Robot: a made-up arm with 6 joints. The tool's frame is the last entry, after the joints. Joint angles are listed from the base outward. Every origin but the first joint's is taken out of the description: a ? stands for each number. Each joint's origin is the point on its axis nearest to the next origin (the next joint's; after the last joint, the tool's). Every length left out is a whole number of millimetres.
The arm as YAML. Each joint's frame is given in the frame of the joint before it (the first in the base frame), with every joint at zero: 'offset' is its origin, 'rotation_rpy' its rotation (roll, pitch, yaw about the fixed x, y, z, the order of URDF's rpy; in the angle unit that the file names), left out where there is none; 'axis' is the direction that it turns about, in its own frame. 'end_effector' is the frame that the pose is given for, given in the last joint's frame.
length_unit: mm
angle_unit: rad
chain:
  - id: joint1
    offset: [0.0, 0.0, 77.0]
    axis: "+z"
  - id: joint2
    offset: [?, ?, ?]
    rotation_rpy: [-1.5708, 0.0, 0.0]
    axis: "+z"
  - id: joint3
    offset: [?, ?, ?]
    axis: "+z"
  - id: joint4
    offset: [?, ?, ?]
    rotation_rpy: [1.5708, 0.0, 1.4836]
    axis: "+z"
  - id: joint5
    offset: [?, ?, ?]
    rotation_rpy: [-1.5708, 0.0, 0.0]
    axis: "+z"
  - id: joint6
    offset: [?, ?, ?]
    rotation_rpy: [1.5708, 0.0, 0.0]
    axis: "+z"
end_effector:
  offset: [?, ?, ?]
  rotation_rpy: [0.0, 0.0, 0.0]
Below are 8 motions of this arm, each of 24 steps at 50 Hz.
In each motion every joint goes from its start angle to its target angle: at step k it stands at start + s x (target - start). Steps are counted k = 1, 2, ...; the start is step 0. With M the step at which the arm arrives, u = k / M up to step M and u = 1 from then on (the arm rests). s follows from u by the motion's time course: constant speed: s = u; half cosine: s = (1 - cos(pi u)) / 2; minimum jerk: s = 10 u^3 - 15 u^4 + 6 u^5.
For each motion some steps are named. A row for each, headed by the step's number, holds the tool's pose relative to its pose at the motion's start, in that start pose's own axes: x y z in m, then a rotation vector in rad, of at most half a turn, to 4 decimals.
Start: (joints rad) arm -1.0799 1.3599 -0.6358 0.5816 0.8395 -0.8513
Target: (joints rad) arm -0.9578 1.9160 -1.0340 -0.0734 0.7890 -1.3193
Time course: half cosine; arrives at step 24
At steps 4, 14, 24:
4: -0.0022 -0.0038 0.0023 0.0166 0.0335 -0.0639
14: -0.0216 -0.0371 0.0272 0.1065 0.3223 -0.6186
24: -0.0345 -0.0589 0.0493 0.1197 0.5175 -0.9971

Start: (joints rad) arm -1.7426 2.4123 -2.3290 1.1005 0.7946 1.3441
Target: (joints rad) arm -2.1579 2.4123 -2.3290 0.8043 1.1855 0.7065
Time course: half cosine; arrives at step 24
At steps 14, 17, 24:
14: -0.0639 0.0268 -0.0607 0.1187 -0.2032 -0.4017
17: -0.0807 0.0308 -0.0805 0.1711 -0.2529 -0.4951
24: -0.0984 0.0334 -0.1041 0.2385 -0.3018 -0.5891

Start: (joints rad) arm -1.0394 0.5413 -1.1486 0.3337 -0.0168 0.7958
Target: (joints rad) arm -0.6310 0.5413 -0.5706 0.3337 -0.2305 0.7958
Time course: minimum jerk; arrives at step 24
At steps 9, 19, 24:
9: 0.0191 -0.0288 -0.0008 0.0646 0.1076 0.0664
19: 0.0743 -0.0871 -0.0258 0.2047 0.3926 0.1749
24: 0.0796 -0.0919 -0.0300 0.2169 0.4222 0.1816

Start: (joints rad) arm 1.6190 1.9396 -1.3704 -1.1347 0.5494 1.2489
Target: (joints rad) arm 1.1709 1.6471 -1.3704 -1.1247 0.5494 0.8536
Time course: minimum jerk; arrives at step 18
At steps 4, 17, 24:
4: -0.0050 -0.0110 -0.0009 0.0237 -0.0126 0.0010
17: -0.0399 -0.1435 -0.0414 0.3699 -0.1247 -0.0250
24: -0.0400 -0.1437 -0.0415 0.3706 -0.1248 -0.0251

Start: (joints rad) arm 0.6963 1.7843 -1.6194 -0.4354 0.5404 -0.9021
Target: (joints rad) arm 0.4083 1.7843 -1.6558 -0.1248 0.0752 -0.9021
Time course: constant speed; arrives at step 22
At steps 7, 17, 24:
7: 0.0153 -0.0172 0.0019 0.1173 -0.0517 0.1342
17: 0.0428 -0.0429 -0.0011 0.3189 -0.1024 0.3159
24: 0.0590 -0.0555 -0.0055 0.4335 -0.1173 0.4002

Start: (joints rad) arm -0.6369 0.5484 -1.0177 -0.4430 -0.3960 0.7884
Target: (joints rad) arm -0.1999 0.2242 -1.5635 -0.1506 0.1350 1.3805
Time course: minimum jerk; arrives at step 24
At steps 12, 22, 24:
12: -0.0843 0.0159 -0.0291 -0.1100 -0.1892 0.5775
22: -0.1575 -0.0022 -0.0871 -0.3109 -0.2791 1.2013
24: -0.1581 -0.0026 -0.0878 -0.3134 -0.2794 1.2077

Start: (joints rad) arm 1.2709 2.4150 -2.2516 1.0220 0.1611 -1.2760
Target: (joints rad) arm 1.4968 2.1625 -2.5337 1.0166 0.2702 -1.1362
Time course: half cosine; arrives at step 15
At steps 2, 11, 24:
2: -0.0077 0.0026 -0.0016 -0.0081 -0.0230 0.0012
11: -0.1383 0.0477 -0.0629 -0.1788 -0.4370 0.0395
24: -0.1618 0.0555 -0.0825 -0.2189 -0.5219 0.0512

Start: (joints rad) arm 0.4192 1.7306 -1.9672 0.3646 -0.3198 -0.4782
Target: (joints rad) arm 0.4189 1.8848 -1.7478 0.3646 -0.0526 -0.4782
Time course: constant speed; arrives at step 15
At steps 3, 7, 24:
3: 0.0264 0.0050 -0.0003 -0.0340 0.1212 -0.0077
7: 0.0613 0.0113 -0.0043 -0.0787 0.2830 -0.0159
24: 0.1272 0.0221 -0.0244 -0.1656 0.6077 -0.0250

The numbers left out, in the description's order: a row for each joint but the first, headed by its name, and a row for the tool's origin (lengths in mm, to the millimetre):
joint2: 0.0 0.0 0.0
joint3: -180.0 -25.0 0.0
joint4: 157.0 -28.0 0.0
joint5: 0.0 0.0 0.0
joint6: 0.0 -87.0 0.0
tool: 0.0 0.0 0.0

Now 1 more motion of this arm.
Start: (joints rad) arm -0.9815 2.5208 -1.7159 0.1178 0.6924 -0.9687
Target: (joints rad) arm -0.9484 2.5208 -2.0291 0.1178 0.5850 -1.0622
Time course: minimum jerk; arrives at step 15
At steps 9, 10, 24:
9: -0.0366 -0.0293 -0.0293 0.2243 -0.1755 -0.1003
10: -0.0421 -0.0332 -0.0349 0.2603 -0.2024 -0.1156
24: -0.0525 -0.0404 -0.0466 0.3310 -0.2544 -0.1451

